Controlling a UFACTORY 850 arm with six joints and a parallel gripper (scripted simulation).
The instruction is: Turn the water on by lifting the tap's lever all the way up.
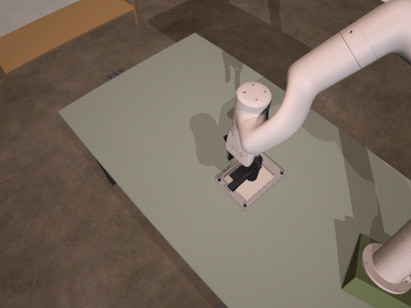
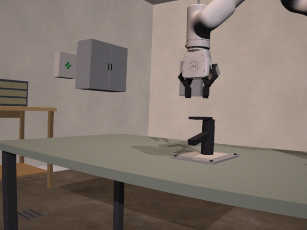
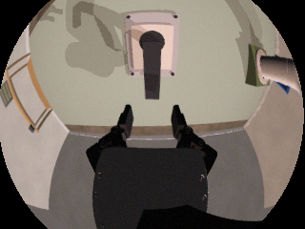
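Right now my hand is 90 mm above the lever and 70 mm to the left of it. From my hand the other things lie so: plate 230 mm below, 100 mm to the right, 10 mm ahead.
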